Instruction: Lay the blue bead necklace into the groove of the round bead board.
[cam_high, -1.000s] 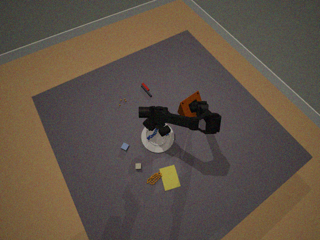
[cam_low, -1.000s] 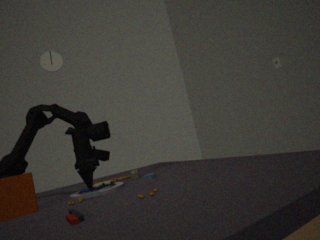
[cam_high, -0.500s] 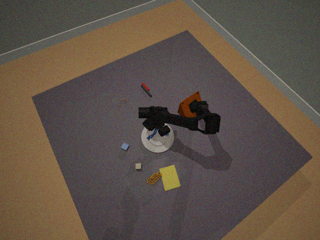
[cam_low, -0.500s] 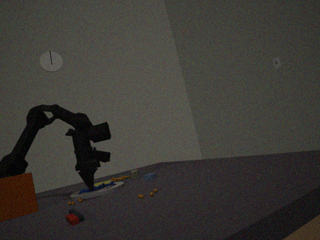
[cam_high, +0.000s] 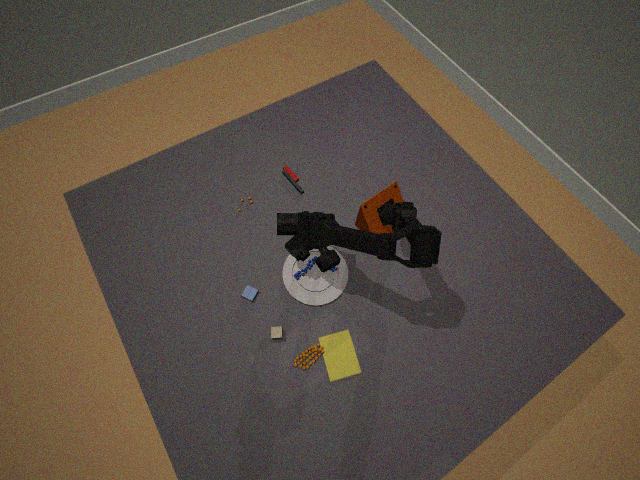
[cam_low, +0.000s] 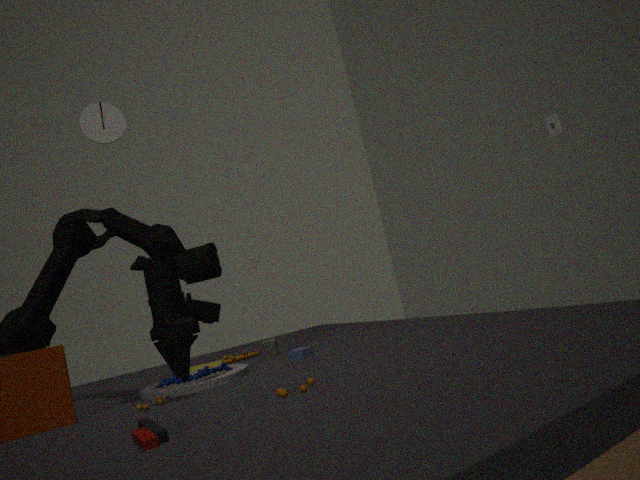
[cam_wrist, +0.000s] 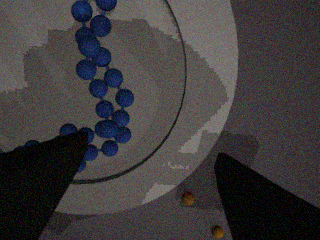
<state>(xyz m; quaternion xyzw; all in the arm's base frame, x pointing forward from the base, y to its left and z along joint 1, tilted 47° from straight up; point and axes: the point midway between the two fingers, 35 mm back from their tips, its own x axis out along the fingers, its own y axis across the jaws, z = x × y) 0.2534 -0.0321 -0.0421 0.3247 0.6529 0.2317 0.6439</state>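
Right now my gripper tip is 40 mm short of the round white bead board, 60 mm to the right of it and 10 mm above it. Round my gripper tip: cream cube: 230 mm ahead, 130 mm to the left; then grey tool: 120 mm behind, 270 mm to the right, 20 mm below; then light blue cube: 230 mm ahead, 10 mm to the right, 10 mm below.
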